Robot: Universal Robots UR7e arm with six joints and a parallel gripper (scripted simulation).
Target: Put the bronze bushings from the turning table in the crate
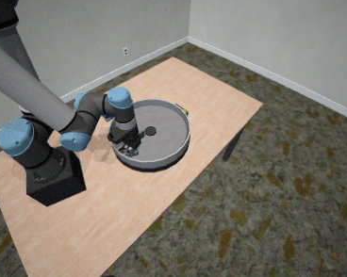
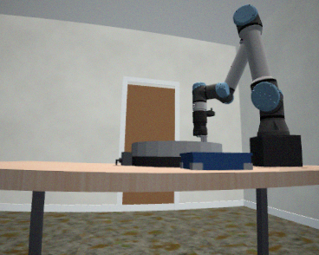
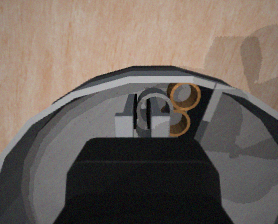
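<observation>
Right now the grey turning table is 18 cm ahead of my hand, 6 cm below it and 4 cm to the left of it. Also, from my hand: blue crate 38 cm to the left, 21 cm ahead, 9 cm below.
</observation>
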